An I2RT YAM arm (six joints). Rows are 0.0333 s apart.
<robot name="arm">
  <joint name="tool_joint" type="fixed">
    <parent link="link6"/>
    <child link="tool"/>
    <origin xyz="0 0 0" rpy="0 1.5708 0"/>
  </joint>
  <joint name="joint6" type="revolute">
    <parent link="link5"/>
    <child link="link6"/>
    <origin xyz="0.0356 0 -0.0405"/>
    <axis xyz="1 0 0"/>
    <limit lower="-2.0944" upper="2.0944"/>
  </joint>
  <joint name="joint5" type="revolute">
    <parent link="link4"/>
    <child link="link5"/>
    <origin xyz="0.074 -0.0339 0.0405"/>
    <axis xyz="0 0 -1"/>
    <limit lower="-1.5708" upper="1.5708"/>
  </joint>
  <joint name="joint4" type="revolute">
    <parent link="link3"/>
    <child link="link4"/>
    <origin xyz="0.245 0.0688 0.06"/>
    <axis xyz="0 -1 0"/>
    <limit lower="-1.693" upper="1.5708"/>
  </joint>
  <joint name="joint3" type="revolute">
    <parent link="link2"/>
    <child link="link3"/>
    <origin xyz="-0.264 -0.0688 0"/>
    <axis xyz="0 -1 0"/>
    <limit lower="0" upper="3.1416"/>
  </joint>
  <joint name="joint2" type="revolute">
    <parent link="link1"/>
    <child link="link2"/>
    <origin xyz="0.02 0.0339 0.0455"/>
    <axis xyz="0 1 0"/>
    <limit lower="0" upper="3.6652"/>
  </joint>
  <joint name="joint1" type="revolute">
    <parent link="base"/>
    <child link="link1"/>
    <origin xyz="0 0 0.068"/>
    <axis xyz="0 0 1"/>
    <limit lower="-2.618" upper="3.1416"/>
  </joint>
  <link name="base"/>
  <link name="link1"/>
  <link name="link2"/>
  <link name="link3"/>
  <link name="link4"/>
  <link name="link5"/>
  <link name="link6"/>
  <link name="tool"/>
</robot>
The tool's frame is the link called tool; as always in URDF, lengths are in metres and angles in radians.
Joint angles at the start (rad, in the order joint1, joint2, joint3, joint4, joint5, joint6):
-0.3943, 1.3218, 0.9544, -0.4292, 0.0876, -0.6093
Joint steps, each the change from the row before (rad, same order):
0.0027, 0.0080, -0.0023, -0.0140, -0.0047, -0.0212
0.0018, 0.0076, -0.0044, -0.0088, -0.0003, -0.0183
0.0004, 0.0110, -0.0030, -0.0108, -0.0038, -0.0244
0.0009, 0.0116, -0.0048, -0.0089, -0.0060, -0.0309
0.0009, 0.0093, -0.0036, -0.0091, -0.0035, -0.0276
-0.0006, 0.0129, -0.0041, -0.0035, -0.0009, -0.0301
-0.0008, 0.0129, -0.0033, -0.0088, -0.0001, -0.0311
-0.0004, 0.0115, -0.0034, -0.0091, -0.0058, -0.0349
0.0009, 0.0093, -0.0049, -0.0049, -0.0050, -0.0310
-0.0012, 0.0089, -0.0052, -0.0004, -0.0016, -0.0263
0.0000, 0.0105, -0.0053, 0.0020, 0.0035, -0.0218
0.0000, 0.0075, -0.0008, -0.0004, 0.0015, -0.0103
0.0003, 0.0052, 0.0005, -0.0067, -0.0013, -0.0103
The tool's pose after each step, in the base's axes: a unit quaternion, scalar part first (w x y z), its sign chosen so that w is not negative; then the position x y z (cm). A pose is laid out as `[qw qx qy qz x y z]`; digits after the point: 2 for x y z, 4 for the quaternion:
[0.3003 -0.0957 0.9249 -0.2126 25.90 -11.02 25.52]
[0.2901 -0.1060 0.9276 -0.2103 25.91 -10.96 25.11]
[0.2784 -0.1192 0.9304 -0.2065 25.94 -10.95 24.65]
[0.2665 -0.1361 0.9325 -0.2022 25.97 -10.91 24.13]
[0.2558 -0.1509 0.9339 -0.1990 25.98 -10.87 23.71]
[0.2448 -0.1658 0.9347 -0.1973 26.04 -10.91 23.22]
[0.2317 -0.1811 0.9358 -0.1946 26.05 -10.94 22.72]
[0.2203 -0.1992 0.9358 -0.1900 26.05 -10.93 22.26]
[0.2114 -0.2157 0.9350 -0.1861 26.05 -10.88 21.84]
[0.2036 -0.2283 0.9340 -0.1843 26.04 -10.91 21.44]
[0.1953 -0.2387 0.9333 -0.1838 26.07 -10.94 21.02]
[0.1905 -0.2437 0.9332 -0.1829 26.12 -10.96 20.80]
[0.1856 -0.2494 0.9332 -0.1800 26.12 -10.95 20.64]

